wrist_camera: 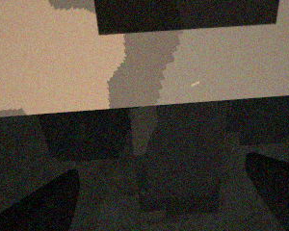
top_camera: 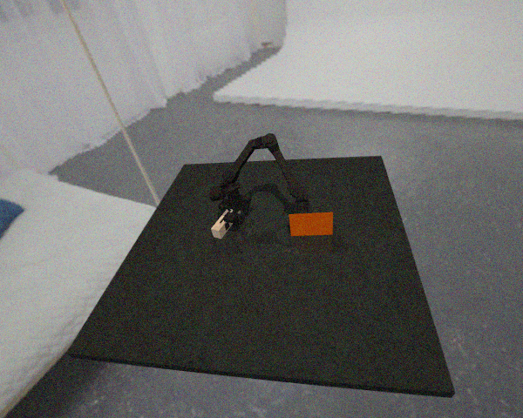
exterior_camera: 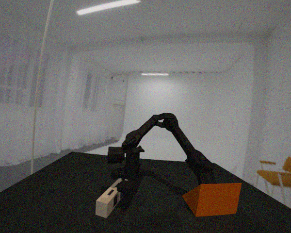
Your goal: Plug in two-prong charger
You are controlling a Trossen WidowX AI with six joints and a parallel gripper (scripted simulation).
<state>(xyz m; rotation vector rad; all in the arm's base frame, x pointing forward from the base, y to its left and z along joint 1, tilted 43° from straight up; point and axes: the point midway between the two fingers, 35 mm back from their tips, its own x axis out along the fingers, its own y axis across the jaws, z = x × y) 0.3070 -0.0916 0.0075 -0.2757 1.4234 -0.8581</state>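
My gripper tip is now 40 mm short of the dark two-prong charger, 20 mm to the left of it and 10 mm below it.
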